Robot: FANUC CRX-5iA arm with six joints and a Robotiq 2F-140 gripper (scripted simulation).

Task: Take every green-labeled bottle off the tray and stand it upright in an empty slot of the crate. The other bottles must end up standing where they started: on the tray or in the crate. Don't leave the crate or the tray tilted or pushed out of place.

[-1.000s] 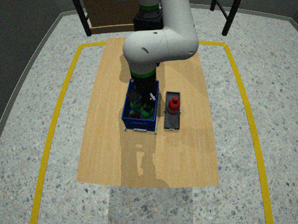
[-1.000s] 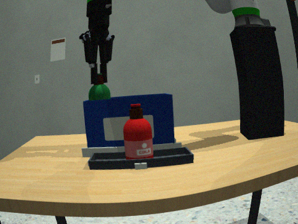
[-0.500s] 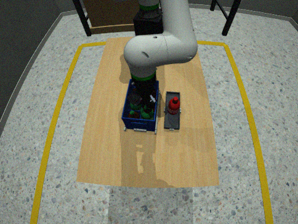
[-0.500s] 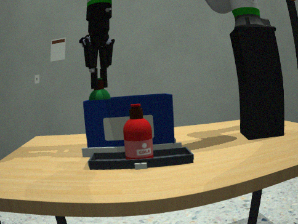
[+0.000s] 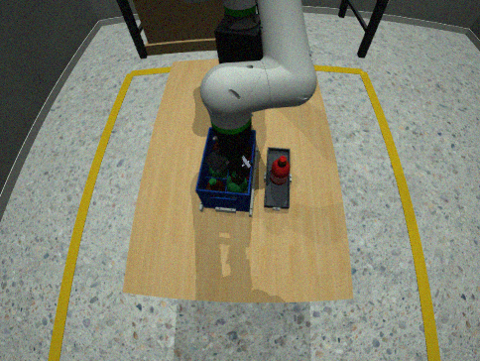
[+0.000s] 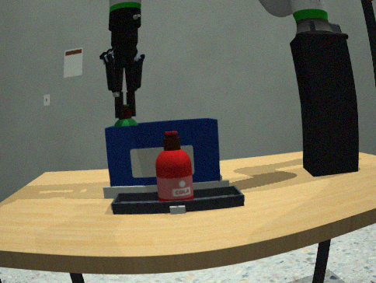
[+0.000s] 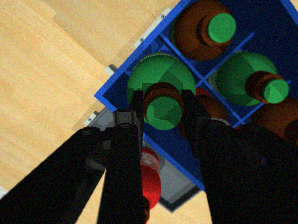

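Right now the blue crate is 15 cm below my hand, 9 cm behind it and 2 cm to the right of it. The rest, counted from my hand: red cola bottle 18 cm to the left, 14 cm below, 7 cm behind; tray 22 cm below, 17 cm to the left, 7 cm behind.
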